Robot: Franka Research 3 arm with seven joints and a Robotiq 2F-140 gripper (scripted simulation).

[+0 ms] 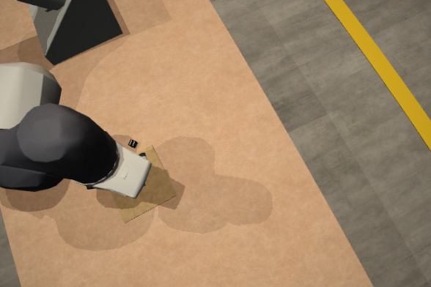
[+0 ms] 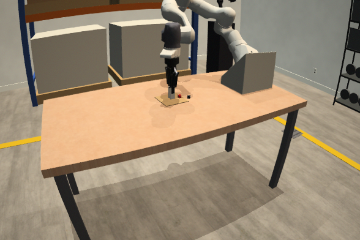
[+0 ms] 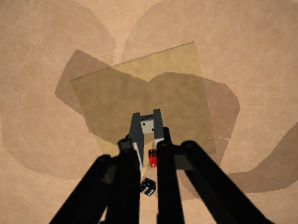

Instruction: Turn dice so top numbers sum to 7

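Right now my hand is 3 cm above the white die. Round my hand: black die: 9 cm behind, 3 cm to the left, 3 cm below; then red die: 5 cm behind, 3 cm below, 1 cm to the left; then tan mat: 4 cm below.
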